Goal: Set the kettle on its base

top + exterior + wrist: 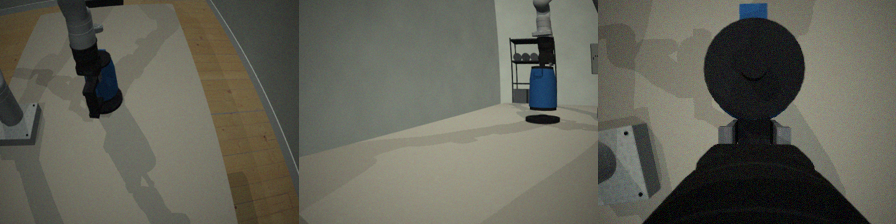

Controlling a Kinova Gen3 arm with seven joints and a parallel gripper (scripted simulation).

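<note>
My gripper is now 50 mm above the blue kettle and 30 mm to the right of it. Also, from my hand: base: 180 mm below, 60 mm to the left, 10 mm ahead.
</note>
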